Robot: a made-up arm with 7 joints. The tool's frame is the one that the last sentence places. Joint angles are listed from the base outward.
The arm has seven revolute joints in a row. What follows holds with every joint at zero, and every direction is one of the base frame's.
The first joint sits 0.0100 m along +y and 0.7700 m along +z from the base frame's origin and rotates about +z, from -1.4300 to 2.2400 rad.
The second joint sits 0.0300 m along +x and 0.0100 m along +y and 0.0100 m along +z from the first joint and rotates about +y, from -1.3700 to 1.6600 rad.
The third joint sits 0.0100 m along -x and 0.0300 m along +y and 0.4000 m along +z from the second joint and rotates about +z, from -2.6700 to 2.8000 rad.
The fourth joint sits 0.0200 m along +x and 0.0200 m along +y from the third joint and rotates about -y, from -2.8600 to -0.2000 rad.
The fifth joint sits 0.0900 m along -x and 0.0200 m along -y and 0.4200 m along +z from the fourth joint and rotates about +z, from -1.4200 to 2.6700 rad.
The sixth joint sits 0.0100 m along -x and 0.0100 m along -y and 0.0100 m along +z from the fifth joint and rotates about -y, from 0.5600 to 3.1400 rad.
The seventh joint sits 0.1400 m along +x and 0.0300 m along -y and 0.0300 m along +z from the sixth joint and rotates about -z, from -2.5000 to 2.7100 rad.
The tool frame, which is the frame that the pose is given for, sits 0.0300 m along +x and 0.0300 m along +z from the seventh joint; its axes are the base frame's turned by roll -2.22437, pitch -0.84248 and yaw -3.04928 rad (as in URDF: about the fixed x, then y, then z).
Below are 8 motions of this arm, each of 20 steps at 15 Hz.
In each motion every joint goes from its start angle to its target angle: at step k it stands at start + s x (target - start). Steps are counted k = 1, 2, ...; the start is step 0. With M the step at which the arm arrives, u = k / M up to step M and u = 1 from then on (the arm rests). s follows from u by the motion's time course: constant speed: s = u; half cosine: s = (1 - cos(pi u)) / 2; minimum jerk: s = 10 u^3 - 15 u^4 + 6 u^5.
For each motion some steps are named. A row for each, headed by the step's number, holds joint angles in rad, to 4 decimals.
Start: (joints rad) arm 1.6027 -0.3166 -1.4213 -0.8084 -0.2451 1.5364 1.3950
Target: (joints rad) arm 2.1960 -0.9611 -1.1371 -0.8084 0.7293 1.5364 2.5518
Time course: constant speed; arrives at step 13
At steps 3, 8, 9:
3: 1.7396 -0.4653 -1.3557 -0.8084 -0.0202 1.5364 1.6620
8: 1.9678 -0.7132 -1.2464 -0.8084 0.3545 1.5364 2.1069
9: 2.0134 -0.7628 -1.2245 -0.8084 0.4295 1.5364 2.1959

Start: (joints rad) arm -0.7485 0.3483 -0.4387 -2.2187 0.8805 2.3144 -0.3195
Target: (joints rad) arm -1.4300 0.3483 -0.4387 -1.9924 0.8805 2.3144 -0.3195
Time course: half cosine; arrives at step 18
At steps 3, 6, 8, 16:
3: -0.7942 0.3483 -0.4387 -2.2035 0.8805 2.3144 -0.3195
6: -0.9189 0.3483 -0.4387 -2.1621 0.8805 2.3144 -0.3195
8: -1.0301 0.3483 -0.4387 -2.1252 0.8805 2.3144 -0.3195
16: -1.4095 0.3483 -0.4387 -1.9992 0.8805 2.3144 -0.3195

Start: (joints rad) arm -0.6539 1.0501 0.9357 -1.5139 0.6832 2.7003 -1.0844
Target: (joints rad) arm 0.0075 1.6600 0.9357 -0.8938 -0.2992 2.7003 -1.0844
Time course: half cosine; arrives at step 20
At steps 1, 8, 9, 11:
1: -0.6498 1.0539 0.9357 -1.5101 0.6772 2.7003 -1.0844
8: -0.4254 1.2608 0.9357 -1.2997 0.3438 2.7003 -1.0844
9: -0.3749 1.3073 0.9357 -1.2524 0.2688 2.7003 -1.0844
11: -0.2715 1.4028 0.9357 -1.1553 0.1152 2.7003 -1.0844

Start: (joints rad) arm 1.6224 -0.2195 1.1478 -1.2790 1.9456 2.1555 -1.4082
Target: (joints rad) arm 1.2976 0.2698 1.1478 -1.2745 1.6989 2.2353 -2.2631
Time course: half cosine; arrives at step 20
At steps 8, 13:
8: 1.5102 -0.0505 1.1478 -1.2774 1.8604 2.1831 -1.7036
13: 1.3863 0.1362 1.1478 -1.2757 1.7663 2.2135 -2.0297

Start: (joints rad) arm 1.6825 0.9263 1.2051 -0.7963 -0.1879 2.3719 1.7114
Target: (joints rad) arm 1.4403 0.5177 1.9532 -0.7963 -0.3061 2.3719 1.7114
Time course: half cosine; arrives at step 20
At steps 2, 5, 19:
2: 1.6766 0.9163 1.2234 -0.7963 -0.1908 2.3719 1.7114
5: 1.6470 0.8665 1.3147 -0.7963 -0.2052 2.3719 1.7114
19: 1.4418 0.5202 1.9486 -0.7963 -0.3054 2.3719 1.7114

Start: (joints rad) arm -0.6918 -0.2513 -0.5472 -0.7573 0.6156 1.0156 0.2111
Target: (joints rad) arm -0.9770 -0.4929 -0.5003 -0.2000 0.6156 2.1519 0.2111
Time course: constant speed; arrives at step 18
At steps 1, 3, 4, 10, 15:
1: -0.7076 -0.2647 -0.5446 -0.7263 0.6156 1.0787 0.2111
3: -0.7393 -0.2916 -0.5394 -0.6644 0.6156 1.2050 0.2111
4: -0.7552 -0.3050 -0.5368 -0.6335 0.6156 1.2681 0.2111
10: -0.8502 -0.3855 -0.5211 -0.4477 0.6156 1.6469 0.2111
15: -0.9295 -0.4526 -0.5081 -0.2929 0.6156 1.9625 0.2111

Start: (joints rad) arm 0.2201 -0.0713 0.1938 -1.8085 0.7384 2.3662 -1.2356
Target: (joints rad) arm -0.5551 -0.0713 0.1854 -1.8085 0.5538 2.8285 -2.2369
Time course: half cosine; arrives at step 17
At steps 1, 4, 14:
1: 0.2135 -0.0713 0.1937 -1.8085 0.7368 2.3701 -1.2441
4: 0.1189 -0.0713 0.1927 -1.8085 0.7143 2.4265 -1.3663
14: -0.4970 -0.0713 0.1860 -1.8085 0.5676 2.7939 -2.1619

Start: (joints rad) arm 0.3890 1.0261 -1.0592 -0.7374 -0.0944 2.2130 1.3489
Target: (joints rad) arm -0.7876 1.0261 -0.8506 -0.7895 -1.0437 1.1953 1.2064
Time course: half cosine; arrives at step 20
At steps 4, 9, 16, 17, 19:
4: 0.2766 1.0261 -1.0393 -0.7424 -0.1851 2.1158 1.3353
9: -0.1073 1.0261 -0.9712 -0.7594 -0.4948 1.7838 1.2888
16: -0.6752 1.0261 -0.8705 -0.7845 -0.9530 1.2925 1.2200
17: -0.7235 1.0261 -0.8620 -0.7867 -0.9920 1.2508 1.2142
19: -0.7804 1.0261 -0.8519 -0.7892 -1.0379 1.2016 1.2073

